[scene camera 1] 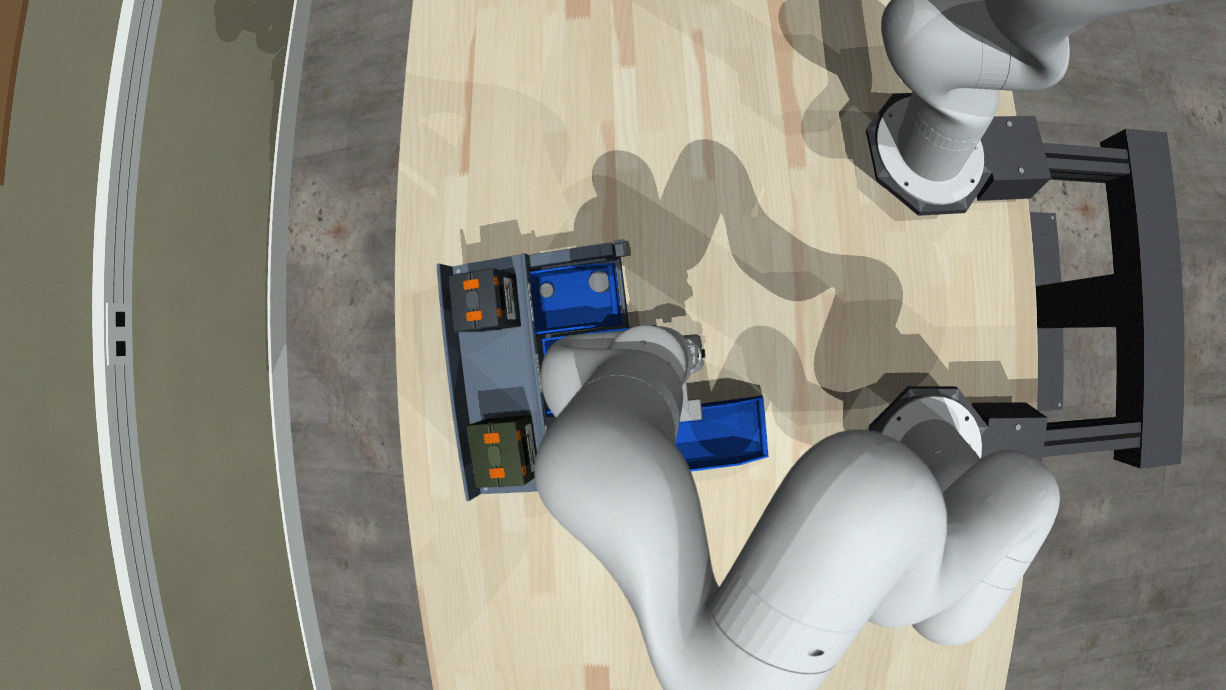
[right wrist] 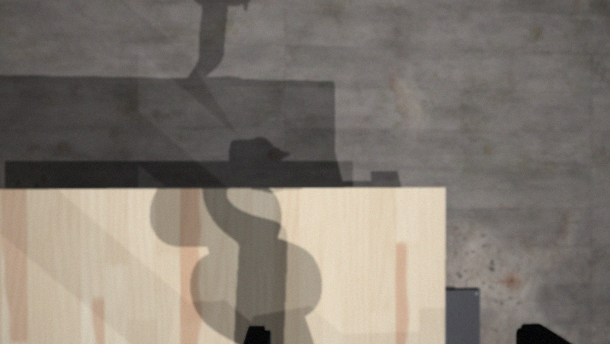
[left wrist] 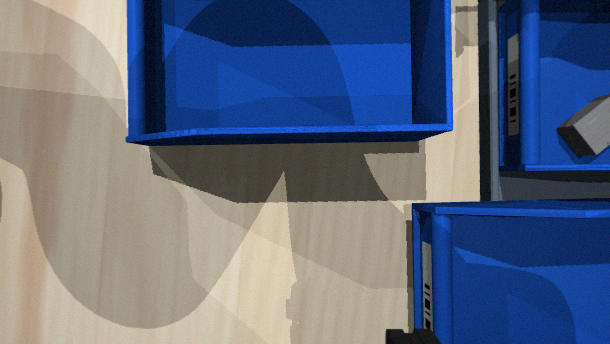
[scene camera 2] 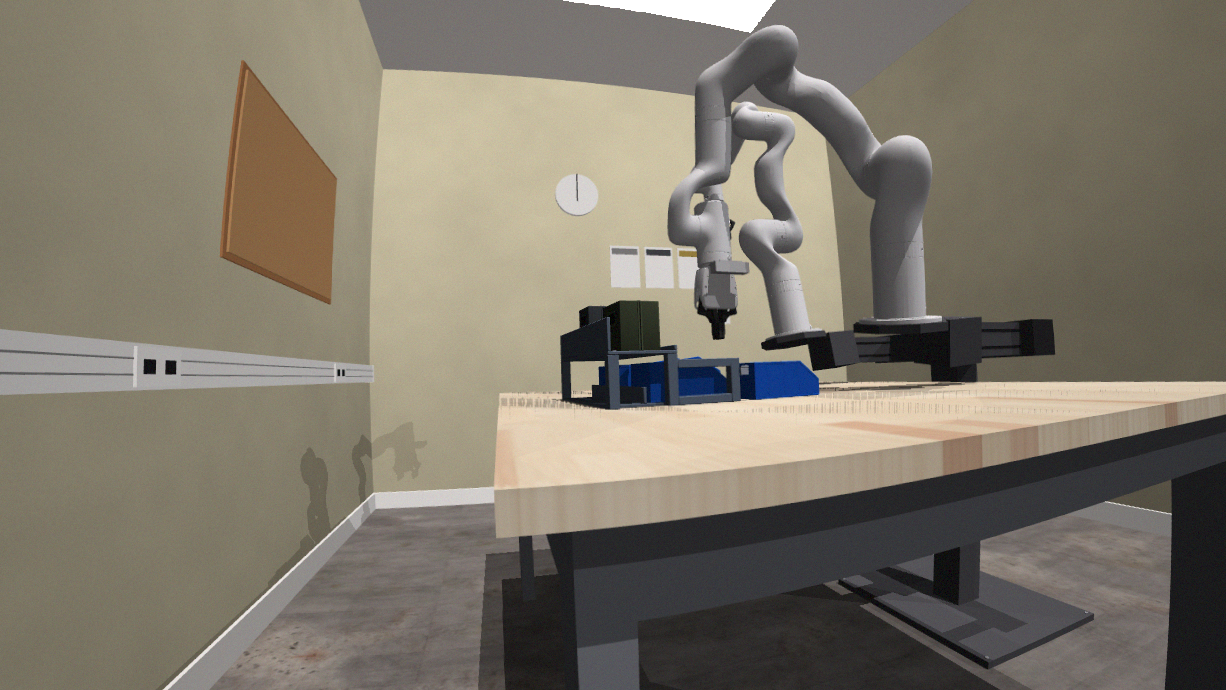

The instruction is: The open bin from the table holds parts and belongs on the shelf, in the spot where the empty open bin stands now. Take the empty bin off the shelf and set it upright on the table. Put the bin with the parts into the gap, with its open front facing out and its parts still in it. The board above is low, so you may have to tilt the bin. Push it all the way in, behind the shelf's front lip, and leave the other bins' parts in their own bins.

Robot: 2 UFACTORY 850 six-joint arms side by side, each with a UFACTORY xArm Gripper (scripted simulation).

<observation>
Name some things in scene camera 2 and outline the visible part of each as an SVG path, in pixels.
The left gripper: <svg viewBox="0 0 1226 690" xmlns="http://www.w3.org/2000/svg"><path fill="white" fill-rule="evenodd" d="M703 266L696 271L694 306L697 314L705 316L711 323L713 340L724 339L725 322L729 316L737 314L735 308L738 306L738 295L735 277L731 274L711 274L710 266Z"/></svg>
A grey shelf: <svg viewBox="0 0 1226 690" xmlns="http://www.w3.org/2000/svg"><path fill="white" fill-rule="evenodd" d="M560 336L562 400L609 410L632 407L741 401L740 375L749 375L748 365L742 365L739 368L739 358L678 359L677 345L660 347L661 350L611 351L610 317ZM728 366L726 367L727 394L679 396L678 368ZM570 362L604 361L606 385L592 385L592 397L571 398ZM663 355L665 402L647 402L646 387L620 386L619 360Z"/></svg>
</observation>
